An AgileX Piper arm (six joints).
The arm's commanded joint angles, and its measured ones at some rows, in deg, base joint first. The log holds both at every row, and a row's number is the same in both.
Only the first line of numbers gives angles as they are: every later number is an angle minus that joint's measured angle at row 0.
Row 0, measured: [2.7 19.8 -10.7 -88.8 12.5 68.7]
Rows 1 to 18, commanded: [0.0 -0.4 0.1 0.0 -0.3 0.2]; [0.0 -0.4 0.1 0.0 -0.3 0.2]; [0.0 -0.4 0.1 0.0 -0.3 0.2]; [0.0 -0.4 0.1 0.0 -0.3 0.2]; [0.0 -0.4 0.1 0.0 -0.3 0.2]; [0.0 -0.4 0.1 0.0 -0.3 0.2]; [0.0 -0.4 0.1 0.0 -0.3 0.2]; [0.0 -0.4 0.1 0.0 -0.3 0.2]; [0.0 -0.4 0.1 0.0 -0.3 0.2]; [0.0 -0.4 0.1 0.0 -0.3 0.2]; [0.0 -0.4 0.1 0.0 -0.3 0.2]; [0.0 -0.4 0.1 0.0 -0.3 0.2]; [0.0 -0.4 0.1 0.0 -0.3 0.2]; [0.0 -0.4 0.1 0.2 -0.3 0.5]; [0.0 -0.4 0.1 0.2 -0.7 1.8]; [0.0 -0.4 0.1 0.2 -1.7 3.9]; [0.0 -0.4 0.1 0.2 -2.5 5.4]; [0.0 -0.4 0.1 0.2 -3.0 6.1]
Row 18, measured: [0.0 0.0 0.0 0.0 -0.5 1.8]
